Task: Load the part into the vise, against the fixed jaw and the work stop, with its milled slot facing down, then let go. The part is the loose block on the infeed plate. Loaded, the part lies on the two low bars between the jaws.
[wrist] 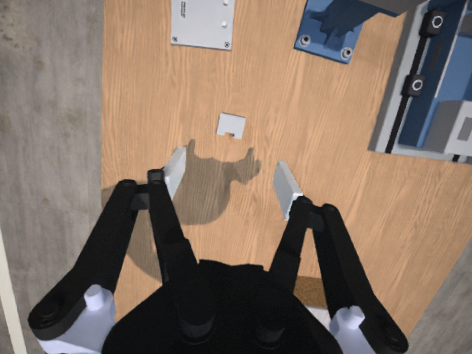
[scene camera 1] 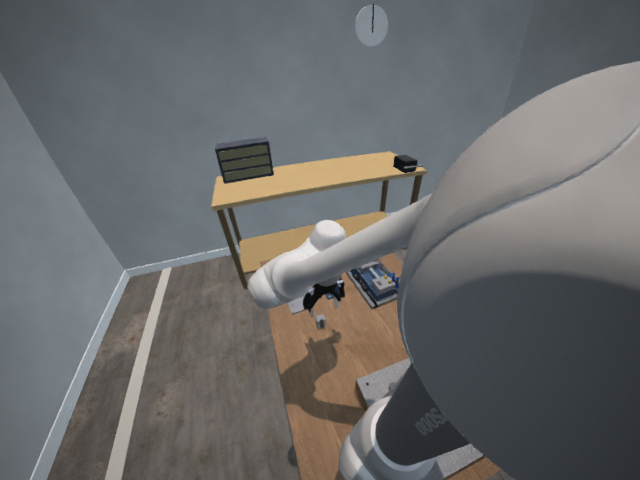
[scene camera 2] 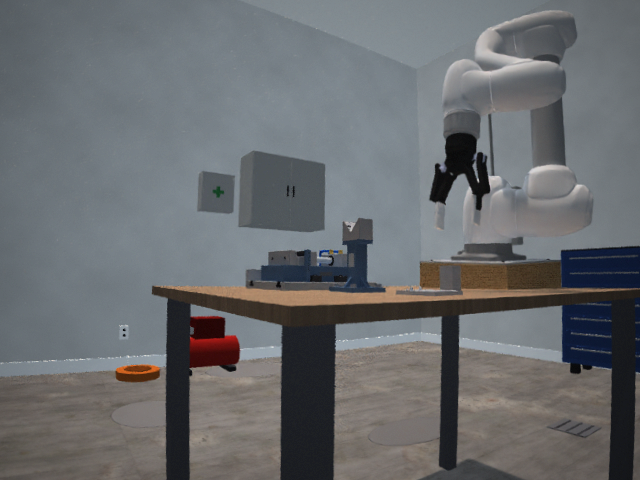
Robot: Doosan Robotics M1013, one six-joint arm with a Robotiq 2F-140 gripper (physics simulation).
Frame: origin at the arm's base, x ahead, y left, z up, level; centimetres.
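Seen in the pictures: gripper, between the fingertips: (wrist: 231, 165) (scene camera 1: 323, 310) (scene camera 2: 456, 226); arm's base, origin of its link: (scene camera 2: 487, 260).
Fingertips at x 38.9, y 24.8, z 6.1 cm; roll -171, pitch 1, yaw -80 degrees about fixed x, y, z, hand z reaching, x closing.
Pixels of each thing's top centre, then the offset from my fingertips to it. "pt": a spot on its surface instead.
- part, centre of its top: (wrist: 231, 126) (scene camera 2: 450, 265) (scene camera 1: 320, 317) dx +3.1, dy +1.0, dz -9.2 cm
- infeed plate, centre of its top: (wrist: 202, 11) (scene camera 2: 429, 290) (scene camera 1: 297, 303) dx +17.0, dy +9.8, dz -14.4 cm
- vise, centre of its top: (scene camera 2: 312, 252) (scene camera 1: 374, 268) dx +23.1, dy -30.1, dz -5.3 cm
- grey V-notched block, a spot on its surface: (scene camera 2: 357, 230) pt dx +23.5, dy -6.1, dz -1.8 cm
The part (scene camera 1: 320, 321) (scene camera 2: 449, 277) (wrist: 231, 126) is a small light-grey block. It stands on end on the wooden table, off the infeed plate (scene camera 1: 296, 305) (scene camera 2: 428, 292) (wrist: 201, 35). Its slot shows in the wrist view as a notch in the side nearer the fingers, so the slot faces sideways. My gripper (scene camera 1: 324, 308) (scene camera 2: 458, 225) (wrist: 231, 165) is open and empty, pointing down well above the table, with the part a little ahead of the fingers in the wrist view. The vise (scene camera 1: 373, 283) (scene camera 2: 284, 273) (wrist: 416, 125) stands to the right in the wrist view; its bars cannot be made out.
A blue stand (scene camera 2: 357, 263) (wrist: 325, 45) with a grey V-notched block (scene camera 2: 357, 230) on top rises between the infeed plate and the vise. A grey base plate (scene camera 1: 379, 379) lies by the arm's foot. The table's edge (scene camera 2: 305, 313) runs near the infeed plate.
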